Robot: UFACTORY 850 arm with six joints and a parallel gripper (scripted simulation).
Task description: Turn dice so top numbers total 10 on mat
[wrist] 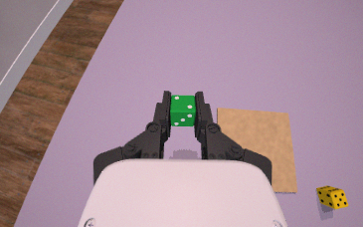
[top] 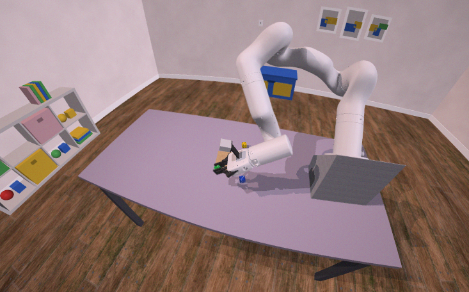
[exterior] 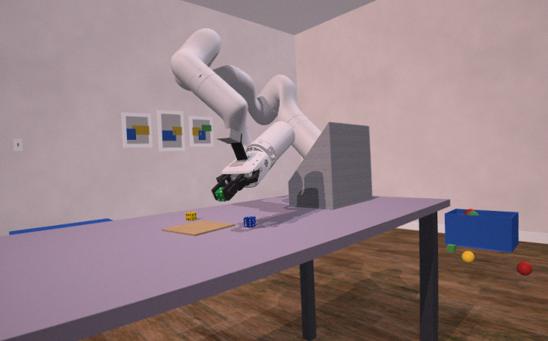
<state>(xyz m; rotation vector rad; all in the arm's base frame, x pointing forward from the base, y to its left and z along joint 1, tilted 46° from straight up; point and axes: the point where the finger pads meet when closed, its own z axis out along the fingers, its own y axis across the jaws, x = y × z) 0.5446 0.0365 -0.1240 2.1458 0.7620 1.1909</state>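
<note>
The blue die lies 10 cm behind my hand, 3 cm to the right of it and 9 cm below it. Also, from my hand: tan mat (1 cm behind, 14 cm to the right, 10 cm below); green die (1 cm ahead, 1 cm below); yellow die (6 cm behind, 27 cm to the right, 9 cm below).
</note>
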